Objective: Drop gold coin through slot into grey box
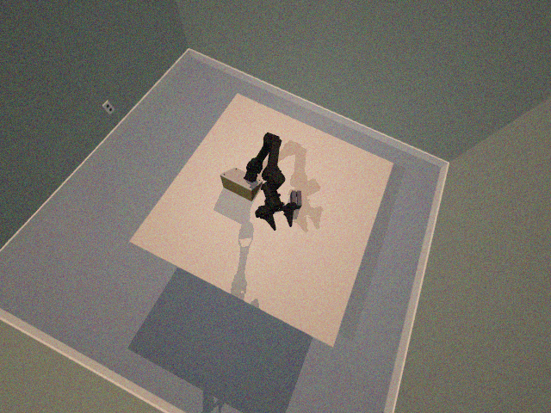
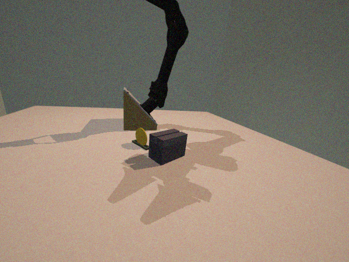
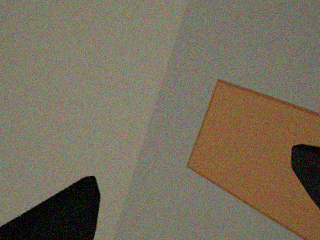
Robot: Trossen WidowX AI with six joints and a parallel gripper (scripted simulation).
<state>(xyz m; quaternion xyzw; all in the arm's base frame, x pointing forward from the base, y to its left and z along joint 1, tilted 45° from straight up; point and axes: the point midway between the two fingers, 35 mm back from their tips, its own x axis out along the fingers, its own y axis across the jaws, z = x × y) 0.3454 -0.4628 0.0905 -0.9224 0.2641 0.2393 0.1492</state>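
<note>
Now: the gold coin 120 mm behind my gripper tip, 260 mm to the left of it and 460 mm below it.
</note>
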